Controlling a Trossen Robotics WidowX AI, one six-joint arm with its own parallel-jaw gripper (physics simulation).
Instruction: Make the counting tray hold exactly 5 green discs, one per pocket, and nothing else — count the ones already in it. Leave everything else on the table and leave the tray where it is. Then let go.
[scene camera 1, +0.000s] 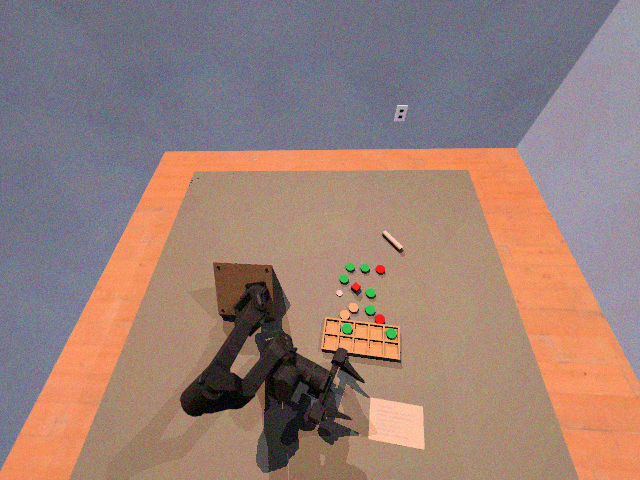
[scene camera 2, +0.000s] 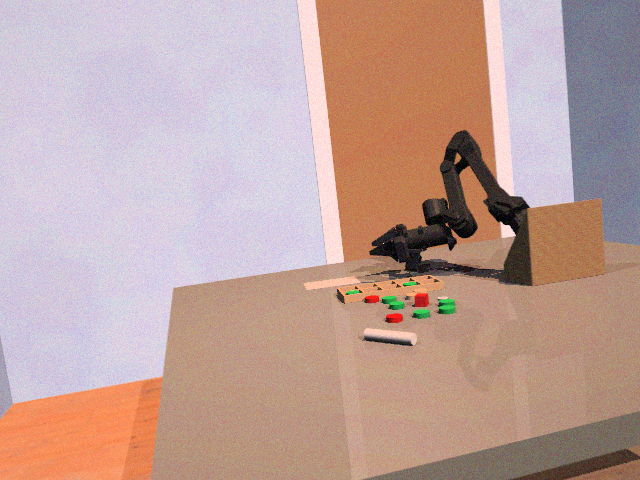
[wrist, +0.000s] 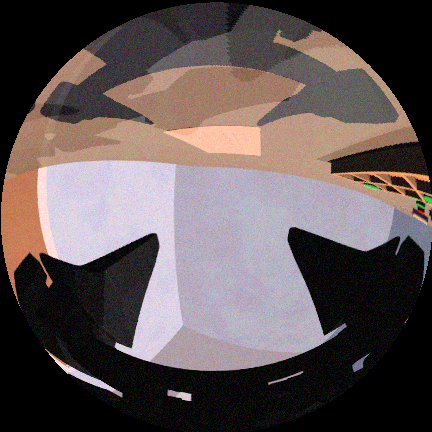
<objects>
The gripper is open, holding nothing. Also in view: a wooden counting tray.
</objects>
